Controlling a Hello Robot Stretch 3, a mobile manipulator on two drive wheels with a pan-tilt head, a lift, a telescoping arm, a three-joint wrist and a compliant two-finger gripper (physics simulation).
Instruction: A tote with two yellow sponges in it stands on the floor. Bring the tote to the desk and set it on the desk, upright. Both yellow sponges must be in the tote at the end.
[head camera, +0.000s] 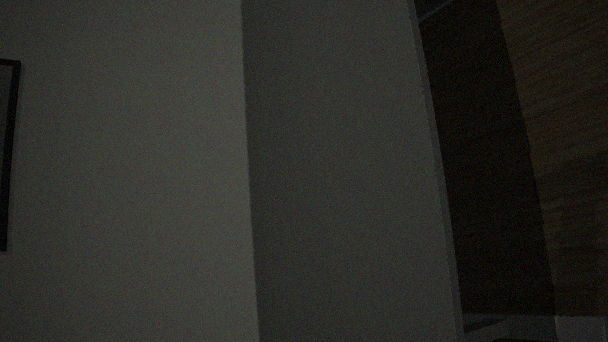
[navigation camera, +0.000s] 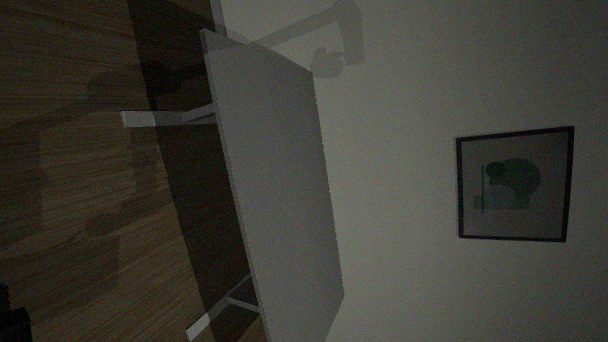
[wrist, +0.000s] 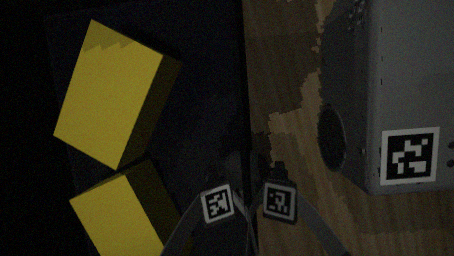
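Places are measured from the robot's base along level axes (x ahead, y left, z up), in millimetres.
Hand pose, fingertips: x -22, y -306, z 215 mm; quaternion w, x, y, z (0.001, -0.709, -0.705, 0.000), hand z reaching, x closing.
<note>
After its pixels a point has its place.
The dark tote (wrist: 210, 90) {x -86, y -331, z 181 mm} is on the left of the wrist view, seen from above, with its wall running down the middle. One yellow sponge (wrist: 107, 95) {x -89, y -407, z 219 mm} lies in it at the upper left, and another yellow sponge (wrist: 112, 215) {x 11, y -421, z 220 mm} lies below, cut by the frame edge. My gripper (wrist: 244, 168) {x -22, y -306, z 215 mm} is shut on the tote's wall, one finger on each side. The tote's far part is lost in the dark. The grey desk (head camera: 340, 150) {x 823, y -90, z 720 mm} (navigation camera: 280, 175) {x 784, y 59, z 720 mm} stands against the wall. The tote does not show in the head or navigation views.
The desk's pale feet (navigation camera: 150, 119) stick out over the wooden floor (navigation camera: 75, 165) {x 313, y 155, z 0 mm} (wrist: 295, 230) {x 188, y -214, z 0 mm} (head camera: 575, 100) {x 598, y -283, z 1 mm}. A framed picture (navigation camera: 459, 190) {x 1369, y -78, z 1430 mm} (head camera: 10, 150) {x 1369, y -78, z 1428 mm} hangs on the wall. My grey base (wrist: 410, 75) {x -86, y -134, z 160 mm} with a marker is right of the tote. A black part (navigation camera: 15, 322) {x 95, y -304, z 269 mm} shows at the lower left.
</note>
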